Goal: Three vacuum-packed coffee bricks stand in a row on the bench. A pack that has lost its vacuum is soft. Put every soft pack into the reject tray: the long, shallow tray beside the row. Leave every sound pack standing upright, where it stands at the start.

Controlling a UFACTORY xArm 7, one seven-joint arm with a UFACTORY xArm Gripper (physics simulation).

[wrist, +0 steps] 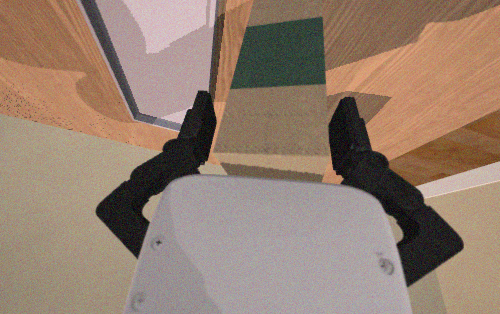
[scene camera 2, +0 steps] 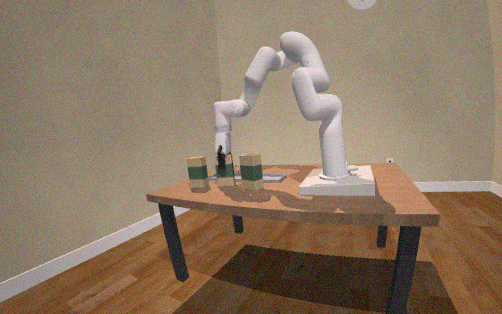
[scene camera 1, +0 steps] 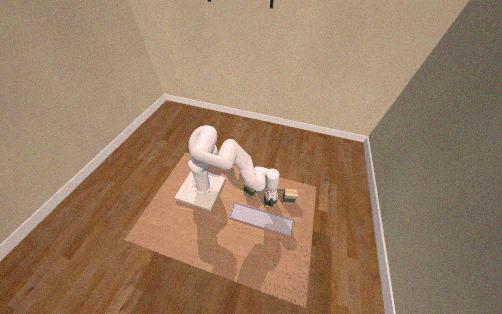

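Where they show: gripper, fingertip midpoint: (wrist: 272,109) (scene camera 2: 225,166) (scene camera 1: 270,199); arm's base, link origin: (scene camera 2: 335,175) (scene camera 1: 203,186).
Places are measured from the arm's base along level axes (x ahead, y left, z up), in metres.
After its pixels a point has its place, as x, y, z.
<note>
Three tan coffee packs with green bands stand upright in a row. The middle pack (scene camera 1: 270,203) (scene camera 2: 227,178) @[0.465, 0.036, -0.004] (wrist: 280,55) @[0.450, 0.003, 0.036] stands between the fingers of my gripper (scene camera 1: 271,199) @[0.484, 0.011, 0.045] (scene camera 2: 223,164) @[0.484, 0.011, 0.045] (wrist: 272,109) @[0.484, 0.011, 0.045], which is open and lowered around its upper part, one finger on either side. The pack farthest from the base (scene camera 1: 290,195) @[0.604, 0.046, 0.098] (scene camera 2: 197,173) @[0.591, 0.090, 0.030] and the pack nearest the base (scene camera 1: 249,190) @[0.334, 0.031, 0.054] (scene camera 2: 251,173) @[0.318, 0.086, 0.031] stand apart from it. The long, shallow reject tray (scene camera 1: 250,216) @[0.381, -0.108, -0.037] (scene camera 2: 272,178) @[0.308, -0.114, -0.039] (wrist: 172,70) @[0.553, -0.093, -0.037] lies beside the row. I cannot tell by sight which packs are soft.
The arm's white base plate (scene camera 1: 198,197) @[0.004, -0.091, 0.002] (scene camera 2: 340,189) @[-0.027, 0.123, -0.018] stands on the wooden bench (scene camera 1: 170,232) @[-0.077, -0.342, -0.040] (scene camera 2: 390,199) @[-0.191, 0.162, -0.040]. The arm reaches above the pack nearest the base and partly hides it in scene camera 1. The bench edge lies beyond the farthest pack.
</note>
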